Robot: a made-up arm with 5 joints. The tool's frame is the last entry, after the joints.
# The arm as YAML. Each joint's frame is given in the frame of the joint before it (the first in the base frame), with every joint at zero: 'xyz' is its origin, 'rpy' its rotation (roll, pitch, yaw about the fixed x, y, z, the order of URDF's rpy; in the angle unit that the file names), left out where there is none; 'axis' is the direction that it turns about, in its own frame. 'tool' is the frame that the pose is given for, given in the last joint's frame.
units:
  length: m
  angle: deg
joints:
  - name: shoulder
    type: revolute
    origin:
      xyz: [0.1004, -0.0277, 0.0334]
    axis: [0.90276, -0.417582, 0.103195]
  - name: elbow
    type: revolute
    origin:
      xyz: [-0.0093, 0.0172, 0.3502]
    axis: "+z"
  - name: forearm
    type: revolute
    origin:
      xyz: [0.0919, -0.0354, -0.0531]
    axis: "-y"
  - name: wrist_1
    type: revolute
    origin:
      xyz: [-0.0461, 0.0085, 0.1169]
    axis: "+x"
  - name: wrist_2
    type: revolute
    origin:
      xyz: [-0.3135, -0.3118, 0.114]
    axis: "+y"
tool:
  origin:
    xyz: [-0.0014, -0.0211, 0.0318]
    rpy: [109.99, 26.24, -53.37]
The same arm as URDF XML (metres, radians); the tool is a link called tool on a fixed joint. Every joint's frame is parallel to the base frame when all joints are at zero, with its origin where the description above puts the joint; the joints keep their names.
<robot name="arm">
  <joint name="shoulder" type="continuous">
    <parent link="base_link"/>
    <child link="link1"/>
    <origin xyz="0.1004 -0.0277 0.0334"/>
    <axis xyz="0.90276 -0.417582 0.103195"/>
  </joint>
  <joint name="elbow" type="continuous">
    <parent link="link1"/>
    <child link="link2"/>
    <origin xyz="-0.0093 0.0172 0.3502"/>
    <axis xyz="0 0 1"/>
  </joint>
  <joint name="forearm" type="continuous">
    <parent link="link2"/>
    <child link="link3"/>
    <origin xyz="0.0919 -0.0354 -0.0531"/>
    <axis xyz="0 -1 0"/>
  </joint>
  <joint name="wrist_1" type="continuous">
    <parent link="link3"/>
    <child link="link4"/>
    <origin xyz="-0.0461 0.0085 0.1169"/>
    <axis xyz="1 0 0"/>
  </joint>
  <joint name="wrist_2" type="continuous">
    <parent link="link4"/>
    <child link="link5"/>
    <origin xyz="-0.3135 -0.3118 0.114"/>
    <axis xyz="0 1 0"/>
  </joint>
  <joint name="tool_fixed" type="fixed">
    <parent link="link5"/>
    <child link="tool"/>
    <origin xyz="-0.0014 -0.0211 0.0318" rpy="1.9197 0.458 -0.9315"/>
  </joint>
  <link name="base_link"/>
  <link name="link1"/>
  <link name="link2"/>
  <link name="link3"/>
  <link name="link4"/>
  <link name="link5"/>
  <link name="tool"/>
</robot>

